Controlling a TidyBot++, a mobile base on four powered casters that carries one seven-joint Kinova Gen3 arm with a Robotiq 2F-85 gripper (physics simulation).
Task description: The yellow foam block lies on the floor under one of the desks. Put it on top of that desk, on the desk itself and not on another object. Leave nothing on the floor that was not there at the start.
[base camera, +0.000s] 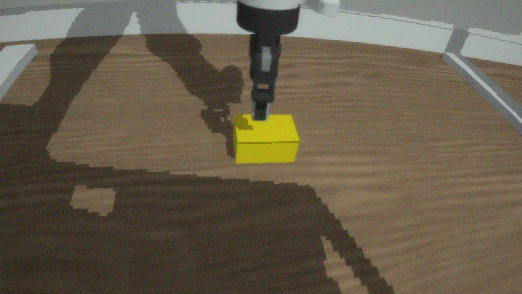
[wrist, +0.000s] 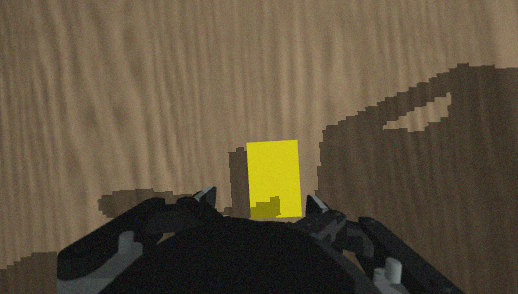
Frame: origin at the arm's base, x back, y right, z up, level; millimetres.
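Seen in the pictures: gripper, fingertip midpoint: [base camera: 259,99] [wrist: 260,200].
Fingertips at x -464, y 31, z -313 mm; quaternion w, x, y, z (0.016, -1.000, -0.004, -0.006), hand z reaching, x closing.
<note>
A point is followed by its place in that frame.
The yellow foam block [base camera: 266,145] {y 47, x -419, z -360 mm} [wrist: 274,172] {y 53, x -450, z -351 mm} lies flat on the wooden floor, near the middle of the base camera view. My gripper [base camera: 260,114] {y 31, x -464, z -313 mm} [wrist: 260,200] {y 31, x -464, z -313 mm} is open and empty and points down above the block. In the wrist view the block shows between the two fingertips, closer to the right one, and reaches forward beyond them. A small shadow falls on a corner of its top. No desk top shows in either view.
A light grey bar [base camera: 482,86] {y 659, x -749, z -374 mm} runs along the floor at the right, and a pale bar [base camera: 17,62] {y -506, x -629, z -372 mm} shows at the left edge. A white skirting strip [base camera: 350,29] {y 292, x -927, z -359 mm} crosses the back. Large shadows of the arm and base fall across the floor [base camera: 400,150] {y 297, x -476, z -397 mm}.
</note>
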